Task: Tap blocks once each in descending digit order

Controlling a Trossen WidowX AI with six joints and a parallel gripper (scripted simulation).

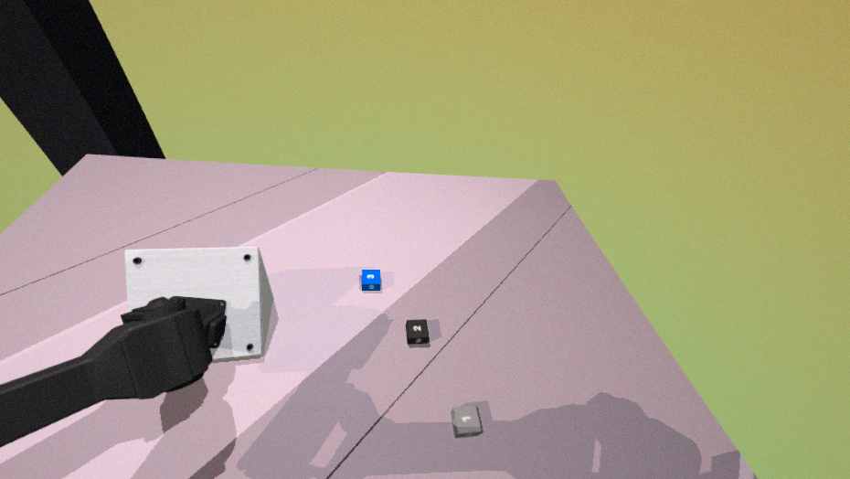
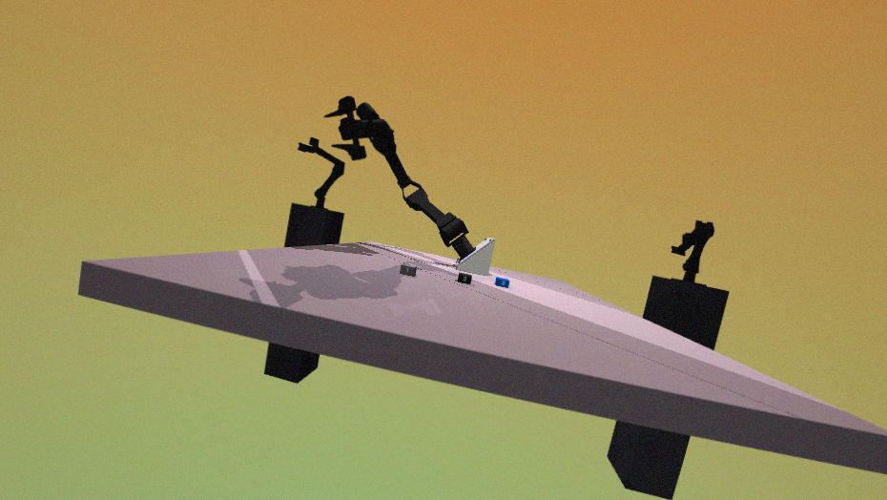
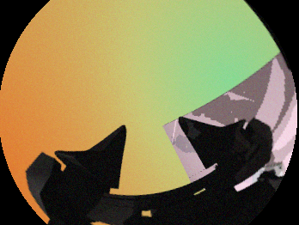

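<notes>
Right now the blue block is 30 mm ahead of my gripper tip, 590 mm to the left of it and 330 mm below it. From my gripper tip the other things lie so: grey block 170 mm ahead, 360 mm to the left, 330 mm below; then black block 110 mm ahead, 490 mm to the left, 330 mm below.
</notes>
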